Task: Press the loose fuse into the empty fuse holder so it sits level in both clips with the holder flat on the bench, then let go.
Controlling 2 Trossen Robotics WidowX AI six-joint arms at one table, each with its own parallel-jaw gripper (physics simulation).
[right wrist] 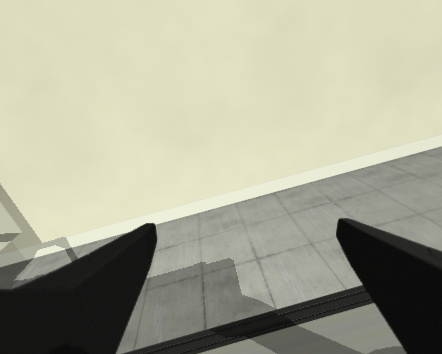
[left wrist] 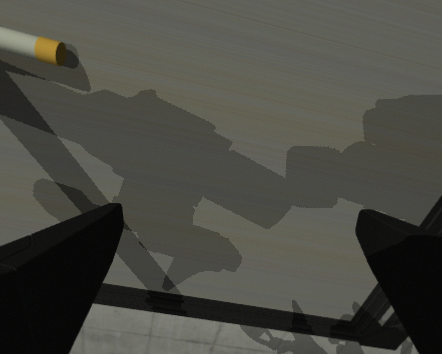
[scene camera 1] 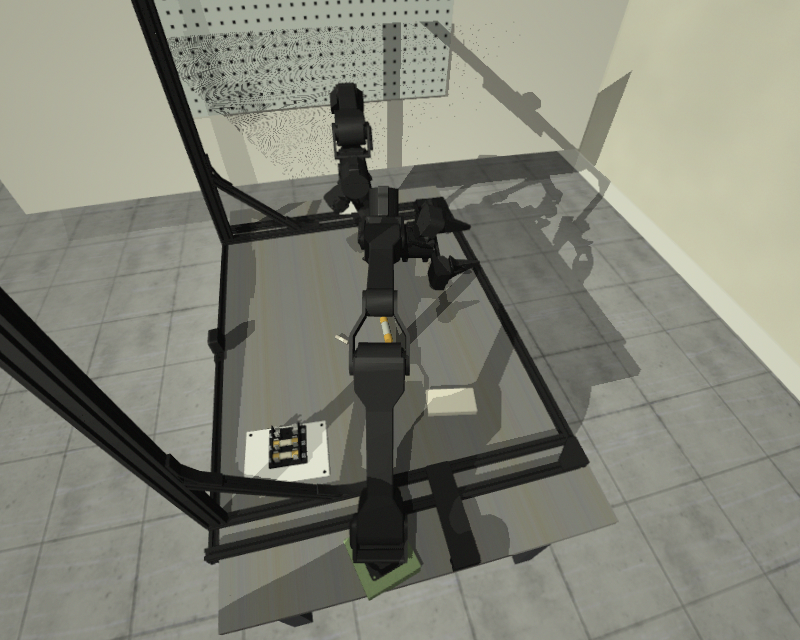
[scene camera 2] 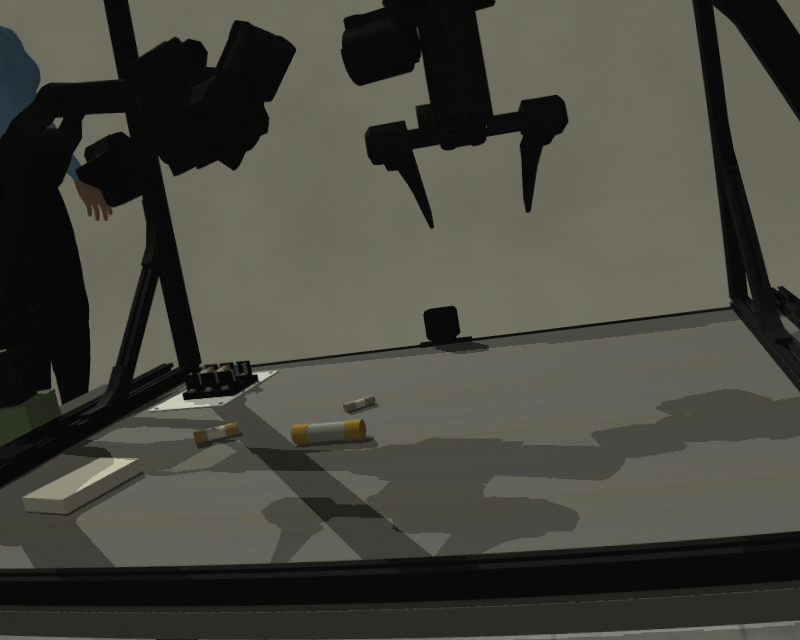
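Note:
The black fuse holder lies on a white plate. In scene camera 1 two of its rows hold fuses and the top row looks empty. Three loose fuses lie on the bench: a large one with orange caps, a medium one with orange caps, and a small pale one. My left gripper is open, pointing down above the bench; the right arm hides it in scene camera 1. My right gripper is open, facing the wall.
A cream block lies near the large fuse. A black frame rail borders the bench, with upright posts at its corners. The right arm reaches over the middle of the bench. A small black box stands at the far edge.

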